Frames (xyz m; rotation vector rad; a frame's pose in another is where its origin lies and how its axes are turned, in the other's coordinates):
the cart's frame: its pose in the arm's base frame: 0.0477 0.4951 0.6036 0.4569 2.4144 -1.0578
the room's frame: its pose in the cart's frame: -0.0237 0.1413 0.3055 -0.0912 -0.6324 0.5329
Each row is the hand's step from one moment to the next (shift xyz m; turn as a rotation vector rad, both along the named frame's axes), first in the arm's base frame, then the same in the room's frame.
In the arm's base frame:
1: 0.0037 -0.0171 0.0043 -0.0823 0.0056 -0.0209
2: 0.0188 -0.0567 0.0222 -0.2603 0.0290 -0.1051
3: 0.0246 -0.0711 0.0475 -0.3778 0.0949 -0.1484
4: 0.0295 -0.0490 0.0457 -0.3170 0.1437 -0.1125
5: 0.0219 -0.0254 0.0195 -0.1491 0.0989 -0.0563
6: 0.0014 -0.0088 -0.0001 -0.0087 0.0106 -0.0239
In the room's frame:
1: -0.0048 -0.0097 0.0144 0.0356 -0.0519 -0.0573
2: -0.0251 -0.0287 0.0511 0.1508 -0.1512 -0.1845
3: -0.0510 -0.0379 0.0623 0.2146 -0.1837 -0.3066
4: -0.0502 -0.0189 0.0499 0.1680 -0.1116 -0.3051
5: -0.0231 -0.0045 0.0308 0.0822 -0.0304 -0.1658
6: -0.0001 -0.0051 0.0073 0.0251 0.0043 -0.0106

